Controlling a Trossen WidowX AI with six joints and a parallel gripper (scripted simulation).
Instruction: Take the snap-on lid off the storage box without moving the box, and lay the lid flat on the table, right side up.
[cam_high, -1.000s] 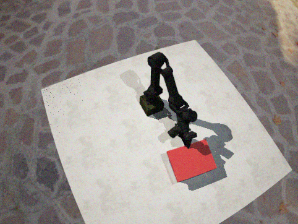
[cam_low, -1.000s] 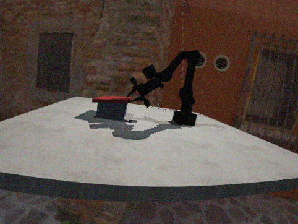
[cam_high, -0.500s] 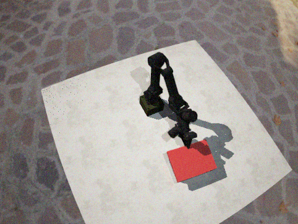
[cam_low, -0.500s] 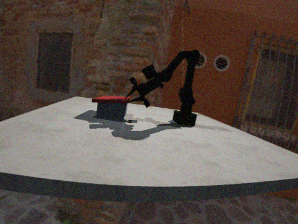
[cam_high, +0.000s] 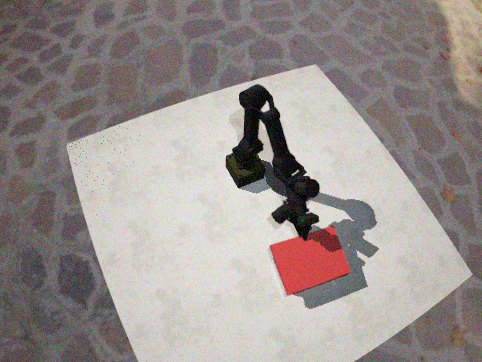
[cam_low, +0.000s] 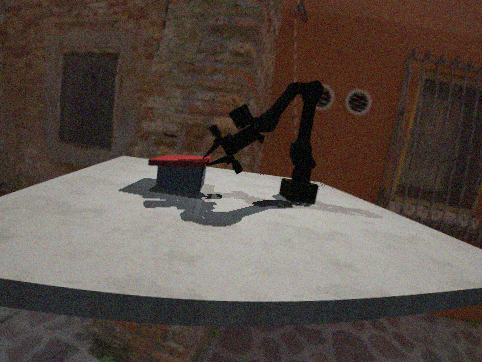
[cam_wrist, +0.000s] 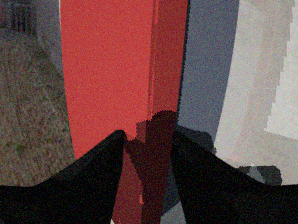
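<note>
Right now the red lid is 8 cm ahead of my gripper tip. Round my gripper tip: storage box: 7 cm ahead, 5 cm below.
</note>
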